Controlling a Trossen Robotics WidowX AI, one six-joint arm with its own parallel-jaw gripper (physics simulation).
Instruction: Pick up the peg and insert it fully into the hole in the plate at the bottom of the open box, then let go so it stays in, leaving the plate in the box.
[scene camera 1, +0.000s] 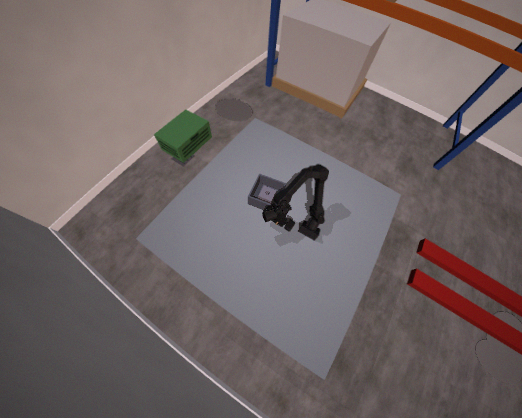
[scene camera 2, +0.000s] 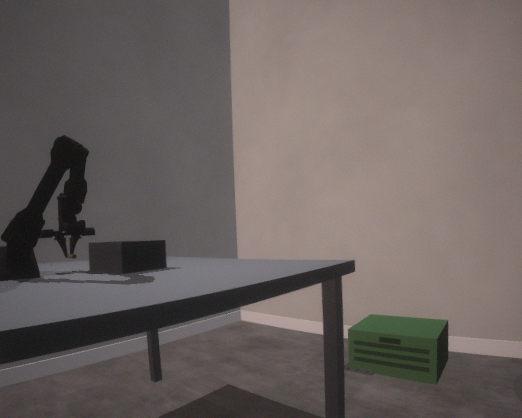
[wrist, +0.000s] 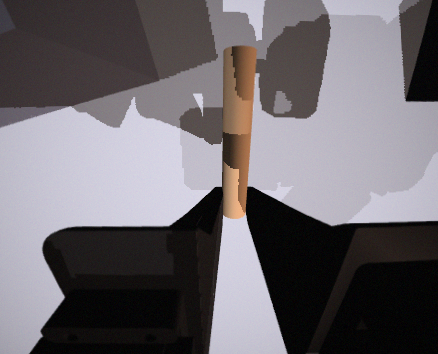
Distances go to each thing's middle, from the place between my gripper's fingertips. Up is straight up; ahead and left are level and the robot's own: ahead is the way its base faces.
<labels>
My hand is 3 cm to the left of the orange-brown peg (wrist: 239, 62) and 1 cm below it. From my hand the other things lie so: grey box (scene camera 2: 123, 257) 17 cm ahead, 13 cm to the right.
</labels>
